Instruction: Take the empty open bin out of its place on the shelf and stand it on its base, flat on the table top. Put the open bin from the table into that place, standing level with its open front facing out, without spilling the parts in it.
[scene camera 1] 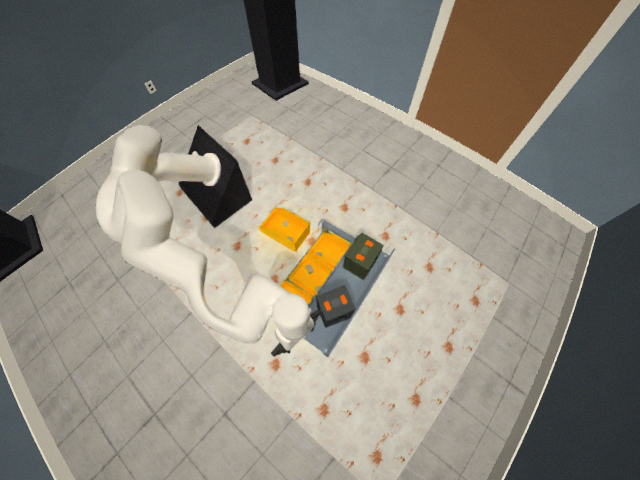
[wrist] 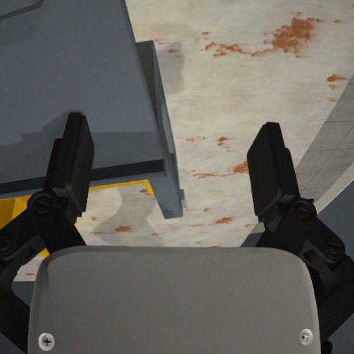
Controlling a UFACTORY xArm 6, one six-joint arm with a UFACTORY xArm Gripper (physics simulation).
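Places are measured from the arm's base along level axes (x back, y left, z down), in centimetres.
Where they show: arm's base at its link origin: [scene camera 1: 210, 169].
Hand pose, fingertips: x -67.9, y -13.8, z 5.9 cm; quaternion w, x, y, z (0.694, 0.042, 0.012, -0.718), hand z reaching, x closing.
Note:
Things, the pixels of their top centre, and the offset from my fingertips. "spot": a spot on its surface instead. Level surfaces: height alone.
- blue-grey shelf at a spot on its surface: [scene camera 1: 356, 289] spot: dx -1.1, dy +23.3, dz +0.4 cm
- yellow open bin at a spot on its surface: [scene camera 1: 284, 227] spot: dx +37.0, dy +23.2, dz +10.3 cm
- dark green box at its top centre: [scene camera 1: 364, 250] dx +4.5, dy +30.9, dz -9.3 cm
- dark grey box at its top centre: [scene camera 1: 335, 302] dx -1.3, dy +13.2, dz -11.8 cm
- rust-spotted table top at its surface level: dz +10.6 cm
A blue-grey shelf [scene camera 1: 356, 289] [wrist: 75, 80] stands on the table. Yellow open bins sit along its front: one [scene camera 1: 330, 245] at the far end, one [scene camera 1: 311, 272] in the middle, each showing a small grey spot, and one [scene camera 1: 295, 291] nearest my arm, showing as narrow yellow strips, its inside hidden. Another yellow open bin [scene camera 1: 284, 227] with small grey parts stands on the table in front of the shelf. My gripper [scene camera 1: 297, 333] [wrist: 173, 132] is open and empty at the shelf's near end. In the wrist view one finger overlaps the shelf top, and the other is out past the side panel.
A dark green box [scene camera 1: 363, 254] and a dark grey box [scene camera 1: 334, 304], both with orange marks, are on the shelf top. The grey box is close to one finger. The rust-spotted table top [scene camera 1: 398, 351] surrounds the shelf. My arm's black base [scene camera 1: 219, 180] is at upper left.

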